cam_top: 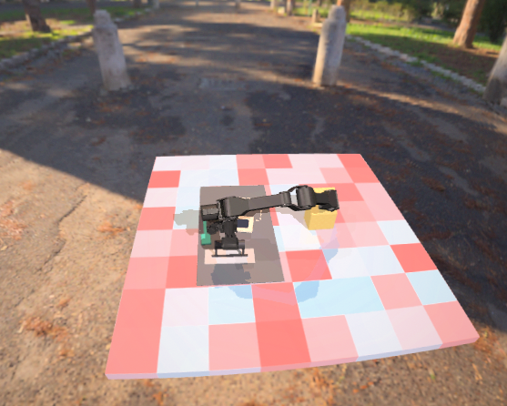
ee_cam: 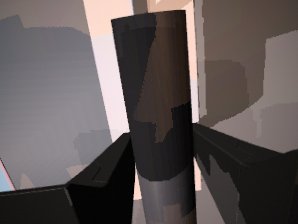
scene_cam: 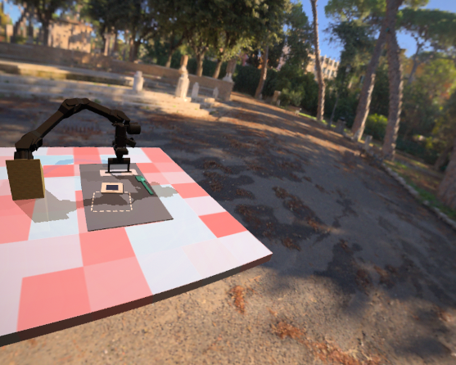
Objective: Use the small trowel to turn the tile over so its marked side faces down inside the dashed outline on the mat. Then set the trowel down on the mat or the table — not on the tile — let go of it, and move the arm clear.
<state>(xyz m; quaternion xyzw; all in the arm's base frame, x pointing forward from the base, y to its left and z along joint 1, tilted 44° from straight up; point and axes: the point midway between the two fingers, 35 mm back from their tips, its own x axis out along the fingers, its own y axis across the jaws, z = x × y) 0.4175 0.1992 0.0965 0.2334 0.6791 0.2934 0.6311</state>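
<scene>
My gripper tip is 2 cm short of the small trowel and 3 cm above it. Also, from my gripper tip: grey mat (2 cm behind, 18 cm to the right, 8 cm below); then green trowel-shaped tool (11 cm ahead, 15 cm to the right, 6 cm below); then tan tile (5 cm behind, 20 cm to the right, 6 cm below).
</scene>
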